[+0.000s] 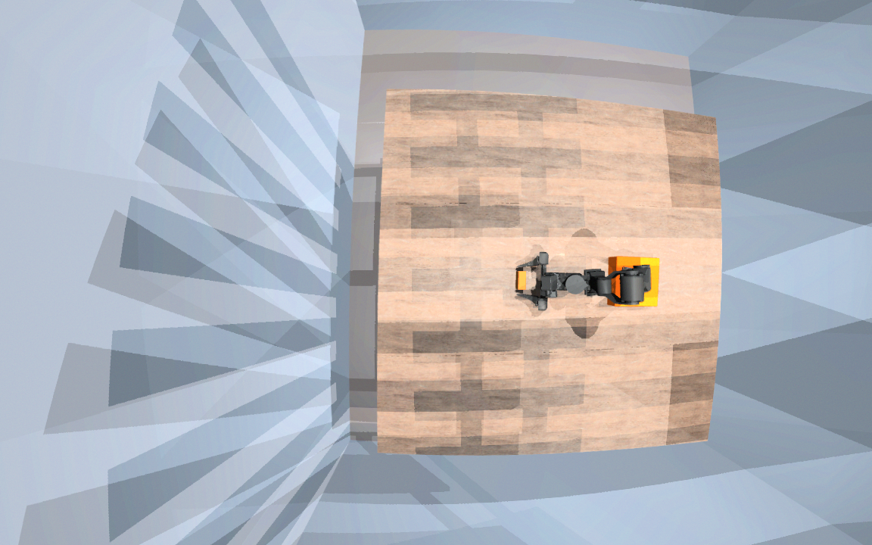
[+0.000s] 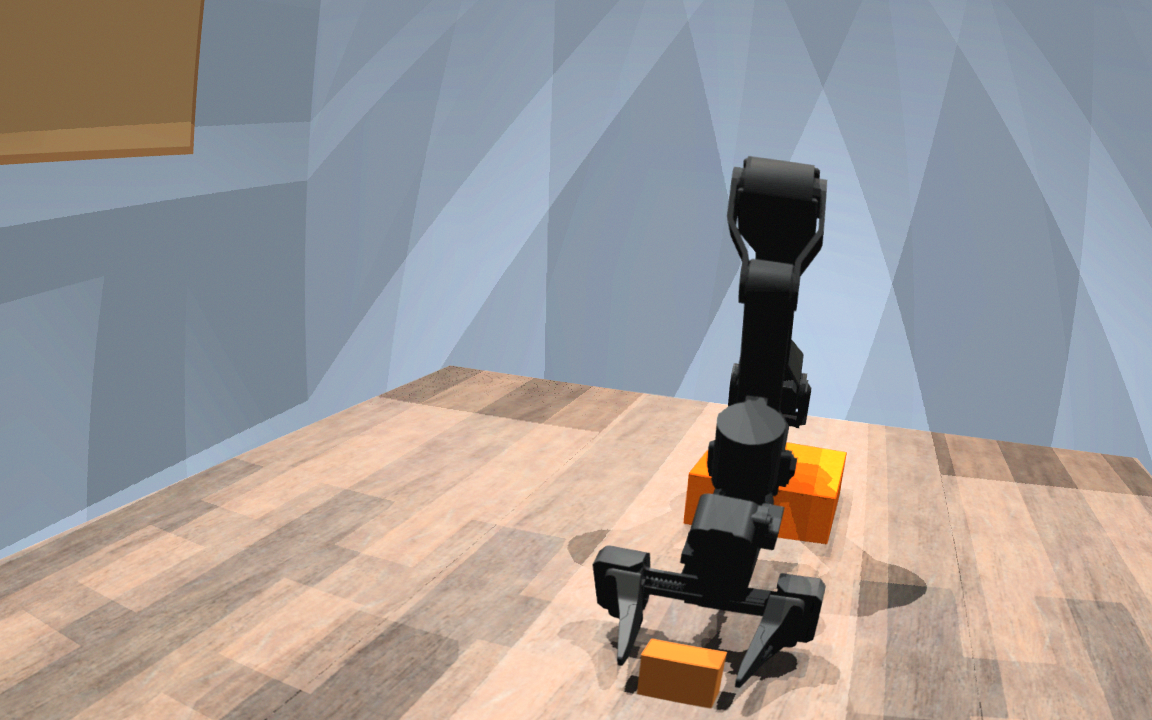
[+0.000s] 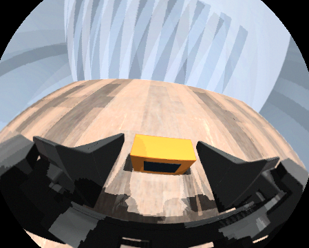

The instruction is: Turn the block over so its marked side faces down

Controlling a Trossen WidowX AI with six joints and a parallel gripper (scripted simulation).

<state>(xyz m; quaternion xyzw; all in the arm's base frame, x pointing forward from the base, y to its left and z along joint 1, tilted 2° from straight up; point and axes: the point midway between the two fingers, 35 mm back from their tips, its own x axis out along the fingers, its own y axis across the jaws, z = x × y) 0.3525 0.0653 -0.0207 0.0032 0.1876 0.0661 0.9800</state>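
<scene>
My gripper tip is now 20 mm past the block and 10 mm above it.
</scene>
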